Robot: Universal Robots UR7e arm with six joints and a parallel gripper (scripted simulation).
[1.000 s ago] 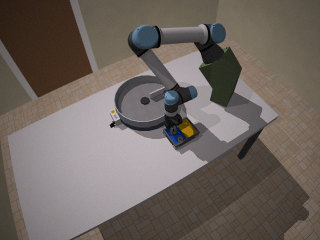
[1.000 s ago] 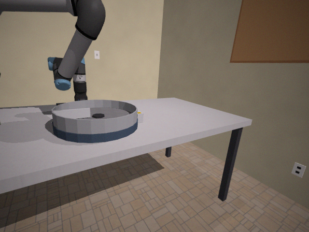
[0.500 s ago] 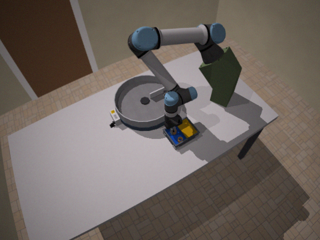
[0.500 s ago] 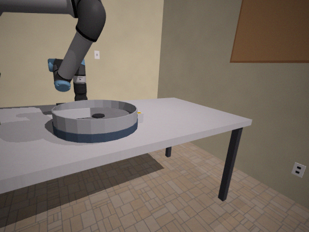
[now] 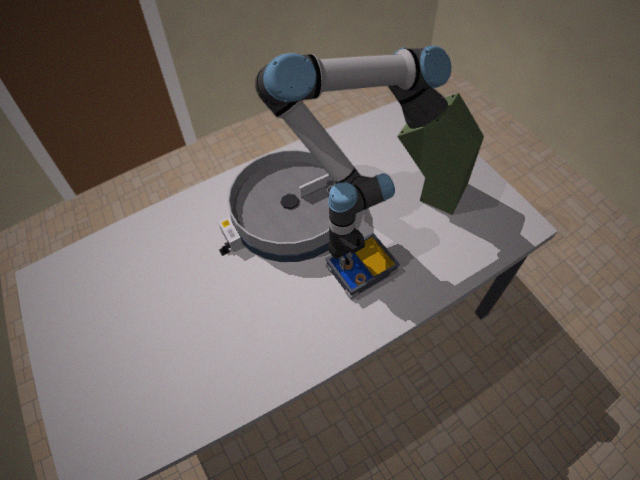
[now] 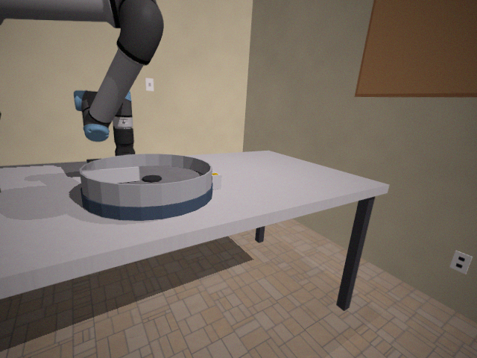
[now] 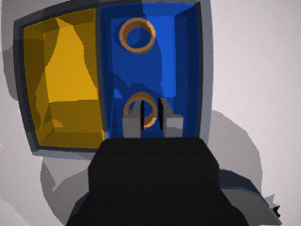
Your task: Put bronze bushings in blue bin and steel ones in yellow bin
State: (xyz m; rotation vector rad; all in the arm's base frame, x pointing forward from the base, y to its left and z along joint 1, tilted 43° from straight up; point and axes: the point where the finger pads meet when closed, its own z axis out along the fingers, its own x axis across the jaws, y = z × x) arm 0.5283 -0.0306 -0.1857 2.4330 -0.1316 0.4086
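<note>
My gripper is now 40 mm to the right of the blue bin and 40 mm past it. Round my hand: grey turntable (300 mm to the right, 20 mm behind, 20 mm above).
</note>
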